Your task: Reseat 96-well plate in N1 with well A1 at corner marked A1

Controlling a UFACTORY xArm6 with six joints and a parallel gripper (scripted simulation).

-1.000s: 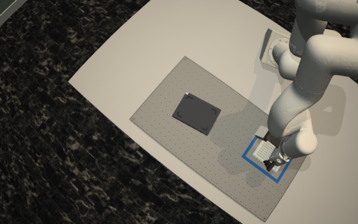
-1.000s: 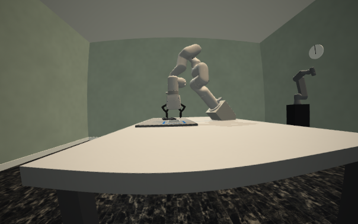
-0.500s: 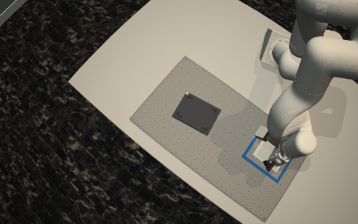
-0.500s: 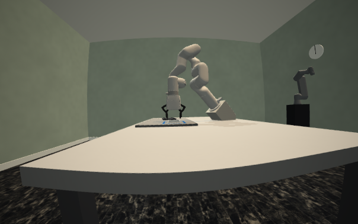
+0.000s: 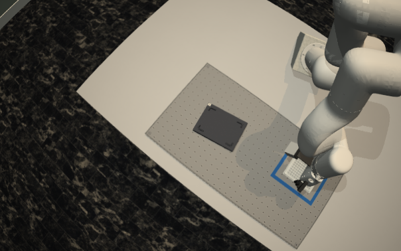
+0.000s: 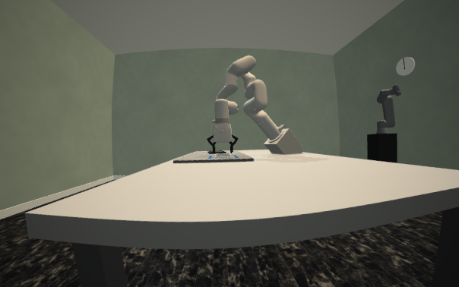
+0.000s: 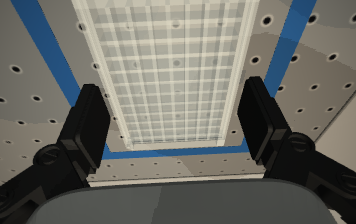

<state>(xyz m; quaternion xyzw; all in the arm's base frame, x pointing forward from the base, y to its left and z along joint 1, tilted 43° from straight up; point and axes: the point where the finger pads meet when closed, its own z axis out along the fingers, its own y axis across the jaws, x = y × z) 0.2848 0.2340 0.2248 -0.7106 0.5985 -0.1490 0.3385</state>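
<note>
The 96-well plate is 2 cm below my hand. Round my hand: small A1 mark (13 cm ahead, 41 cm to the right, 2 cm below); then dark plate nest N1 (15 cm ahead, 32 cm to the right, 2 cm below).
</note>
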